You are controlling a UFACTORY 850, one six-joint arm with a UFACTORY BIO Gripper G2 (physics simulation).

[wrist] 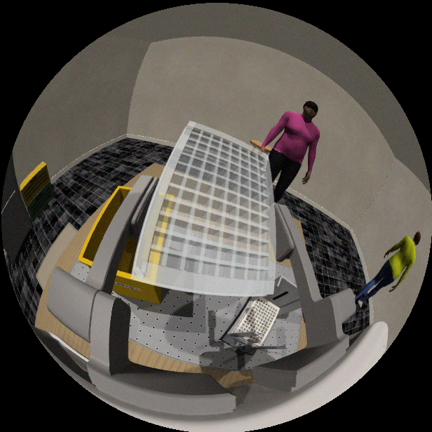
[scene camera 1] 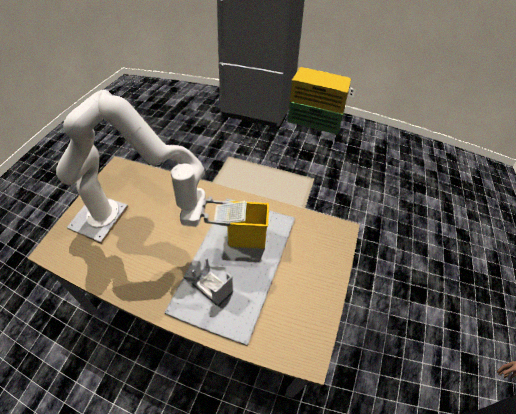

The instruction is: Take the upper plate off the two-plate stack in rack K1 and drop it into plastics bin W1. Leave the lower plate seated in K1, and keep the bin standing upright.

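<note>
A clear gridded plate (scene camera 1: 231,212) (wrist: 215,200) is held by its sides, roughly level, in my gripper (scene camera 1: 229,212) (wrist: 214,214), which is shut on it. In the scene view the plate overlaps the left part of the opening of the yellow bin W1 (scene camera 1: 247,237) (wrist: 142,293) and appears above its rim. In the wrist view the bin is at the left, partly seen through the plate. The bin stands upright. The grey rack K1 (scene camera 1: 226,291) (wrist: 286,290) stands in front of the bin in the scene view, with the white lower plate (scene camera 1: 215,280) (wrist: 259,319) in it.
Rack and bin stand on a grey perforated board (scene camera 1: 240,325) (wrist: 160,332) on the wooden table (scene camera 1: 315,300). A tall grey cabinet (scene camera 1: 260,45) and stacked yellow and green crates (scene camera 1: 320,92) are behind the table. Two people (wrist: 295,132) (wrist: 402,257) stand in the wrist view.
</note>
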